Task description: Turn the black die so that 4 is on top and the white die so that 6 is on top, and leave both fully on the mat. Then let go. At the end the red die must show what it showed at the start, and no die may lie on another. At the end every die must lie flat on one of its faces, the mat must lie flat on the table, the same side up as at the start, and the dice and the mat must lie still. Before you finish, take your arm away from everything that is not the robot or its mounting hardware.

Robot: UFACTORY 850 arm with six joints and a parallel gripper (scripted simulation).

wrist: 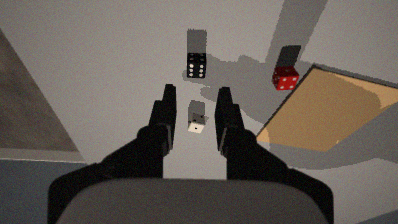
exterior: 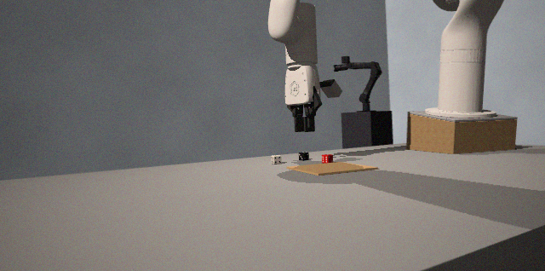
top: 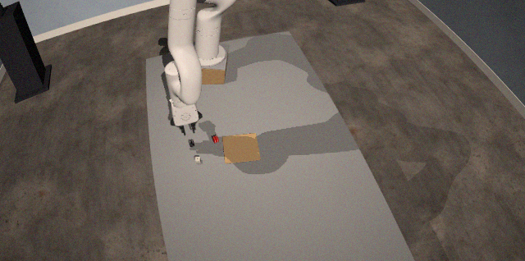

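Right now the black die is 80 mm below my hand and 10 mm ahead of it. From my hand the other things lie so: tan mat: 180 mm to the left, 100 mm ahead, 90 mm below; red die: 100 mm to the left, 80 mm below, 30 mm ahead; white die: 100 mm ahead, 80 mm below.
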